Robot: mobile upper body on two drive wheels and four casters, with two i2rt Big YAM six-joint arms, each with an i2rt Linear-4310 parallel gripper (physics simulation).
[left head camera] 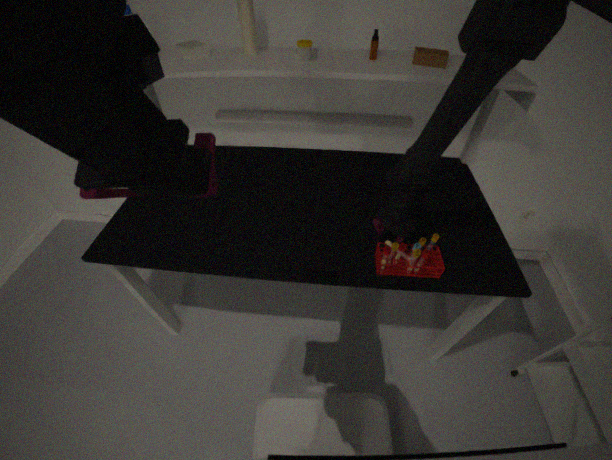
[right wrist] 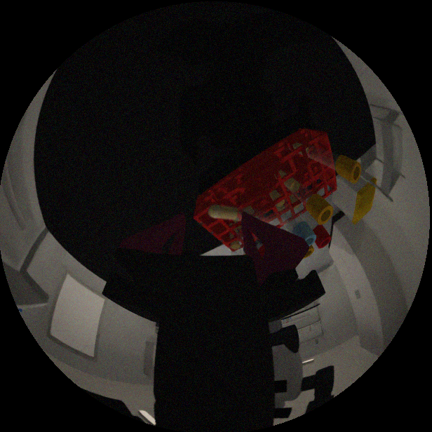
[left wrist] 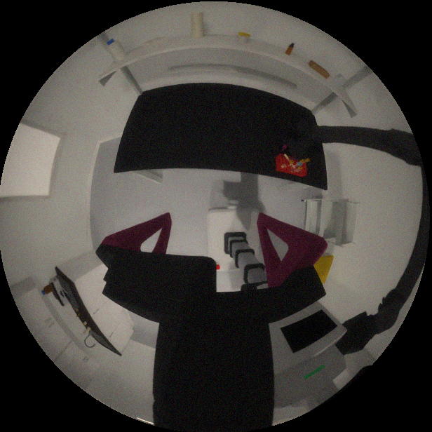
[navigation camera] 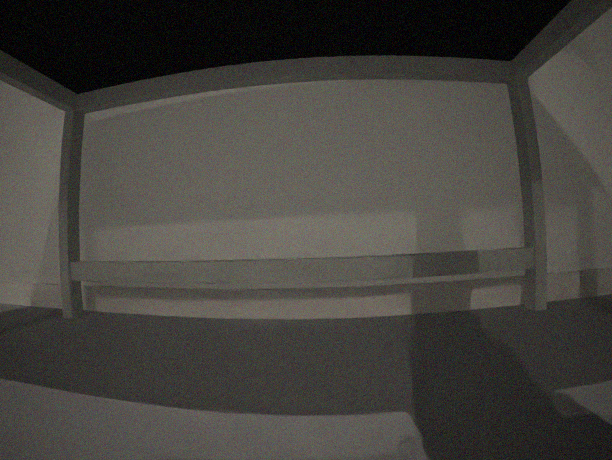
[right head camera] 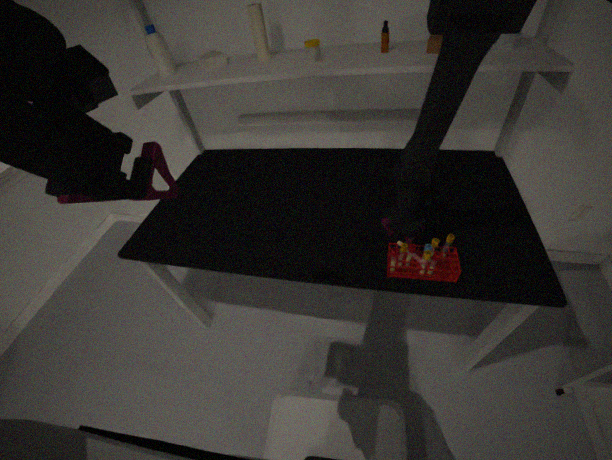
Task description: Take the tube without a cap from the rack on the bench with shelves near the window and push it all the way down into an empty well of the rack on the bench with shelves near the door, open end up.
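Note:
The red rack (left head camera: 436, 272) (right head camera: 452, 276) (left wrist: 281, 167) (right wrist: 240, 187) stands near the front edge of the black bench (left head camera: 280, 220) (right head camera: 280, 220) and holds several tubes with yellow, red and blue caps. One tube (right wrist: 223, 212) lies slanting across the rack top, its pale rounded end between the right fingertips in the right wrist view and a blue cap (right wrist: 304, 234) toward its other end. I cannot pick out the capless tube. My right gripper (left head camera: 389, 233) (right head camera: 398, 233) (right wrist: 213, 216) is partly open at the rack's back left corner, gripping nothing. My left gripper (left wrist: 214, 217) is wide open and empty, off to the left.
A shelf (left head camera: 280, 67) (right head camera: 345, 62) above the bench carries a yellow-lidded jar (left head camera: 304, 49), an amber bottle (left head camera: 374, 47) and a brown box (left head camera: 430, 57). A white cart (left wrist: 330, 220) stands right of the bench. Another bench (left wrist: 87, 315) shows at lower left in the left wrist view.

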